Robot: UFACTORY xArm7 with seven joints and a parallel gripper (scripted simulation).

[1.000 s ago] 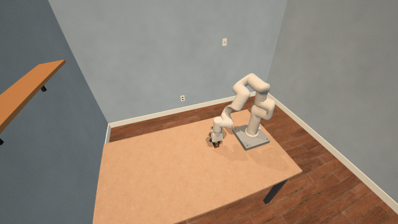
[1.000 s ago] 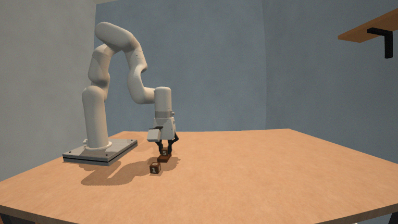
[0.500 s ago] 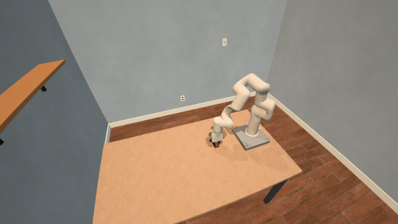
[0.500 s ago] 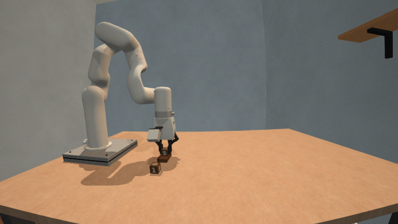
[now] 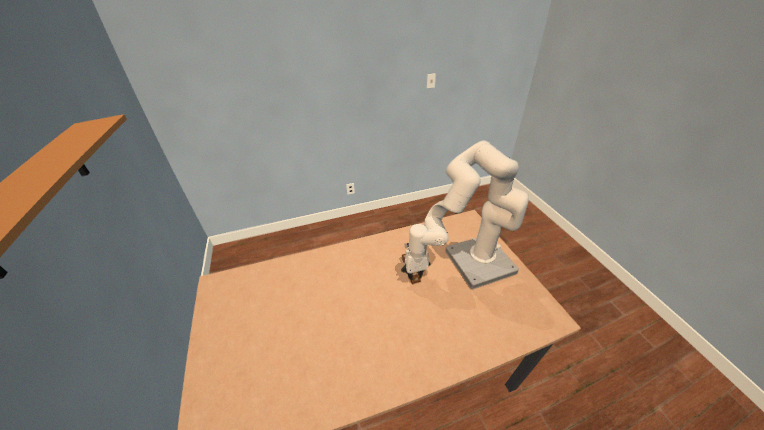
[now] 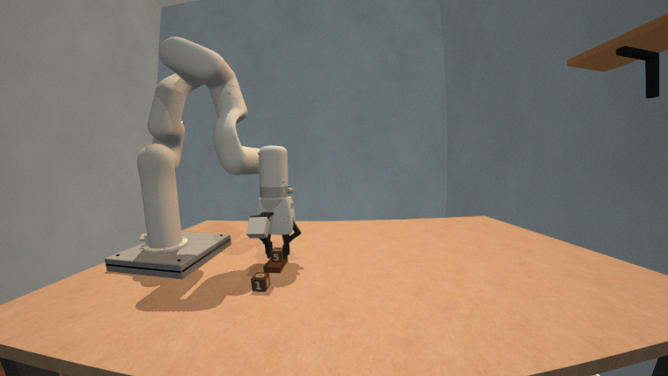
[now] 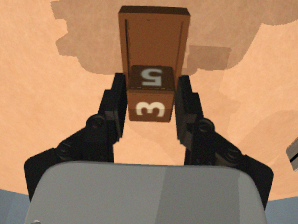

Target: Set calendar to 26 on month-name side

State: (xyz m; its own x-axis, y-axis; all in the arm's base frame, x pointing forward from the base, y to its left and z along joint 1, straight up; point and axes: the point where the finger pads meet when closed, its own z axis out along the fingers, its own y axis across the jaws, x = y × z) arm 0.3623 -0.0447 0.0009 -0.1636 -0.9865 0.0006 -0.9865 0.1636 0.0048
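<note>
Right now the brown tray is 3 cm below my hand and 2 cm to the right of it. The rest, counted from my hand: brown cube (13 cm to the right, 2 cm below, 2 cm behind).
</note>
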